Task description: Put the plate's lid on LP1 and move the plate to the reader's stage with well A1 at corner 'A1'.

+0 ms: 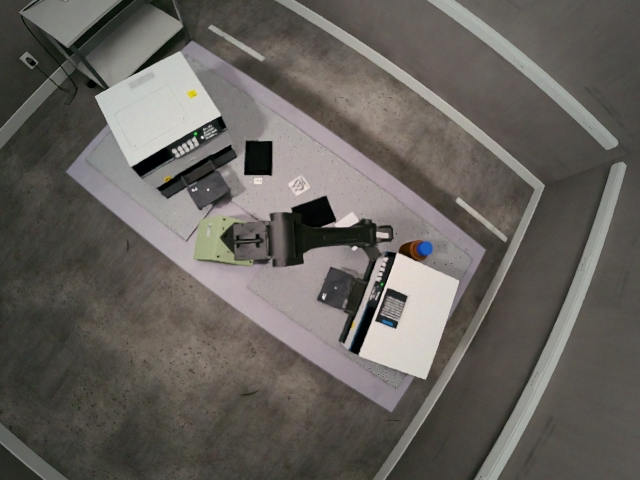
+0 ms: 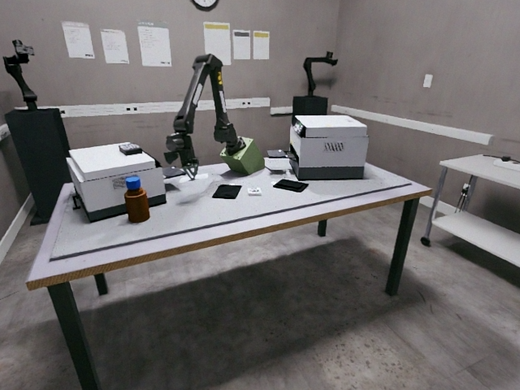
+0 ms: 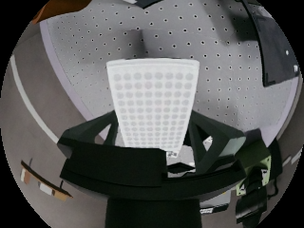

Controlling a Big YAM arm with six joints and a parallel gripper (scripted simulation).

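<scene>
The black pad lies 170 mm to the left of my hand, 110 mm below it and 20 mm behind it. Round my hand: white label: 450 mm to the left, 110 mm below, 50 mm behind; then white well plate: right at my hand; then brown capped bottle: 260 mm to the right, 110 mm ahead.
</scene>
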